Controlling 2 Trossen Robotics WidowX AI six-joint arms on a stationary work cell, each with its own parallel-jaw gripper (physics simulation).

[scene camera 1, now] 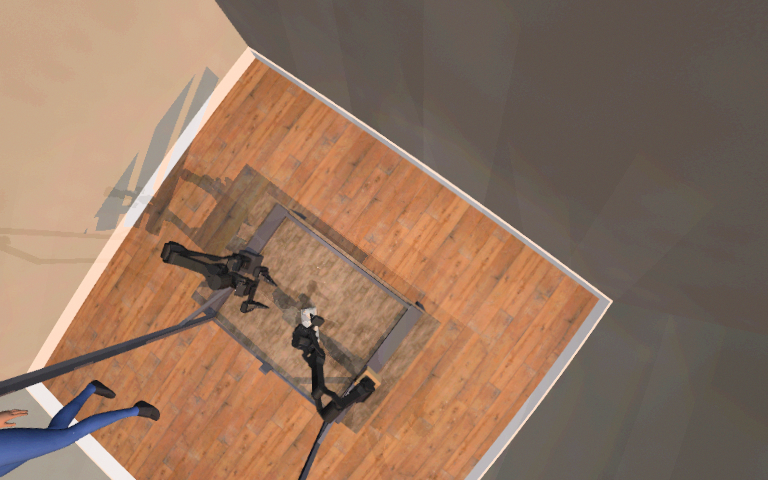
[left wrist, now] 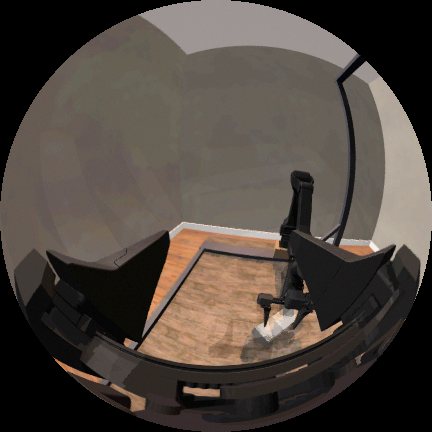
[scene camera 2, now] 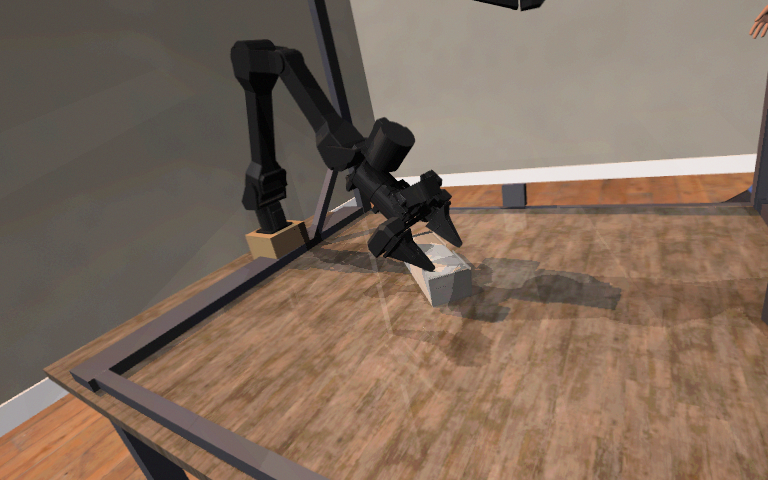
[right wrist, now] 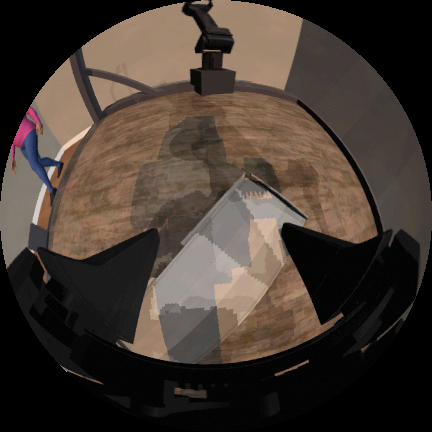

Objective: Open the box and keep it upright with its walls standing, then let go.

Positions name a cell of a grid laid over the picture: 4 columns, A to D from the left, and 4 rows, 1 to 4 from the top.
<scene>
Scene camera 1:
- my left gripper: B3
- dark metal frame: C3
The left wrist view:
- my left gripper: C3
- my right gripper: C4
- dark metal frame: C3
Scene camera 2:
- my right gripper: C3
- tan arm base block: B3
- dark metal frame: A4
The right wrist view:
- my right gripper: C3
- dark metal frame: C1
</scene>
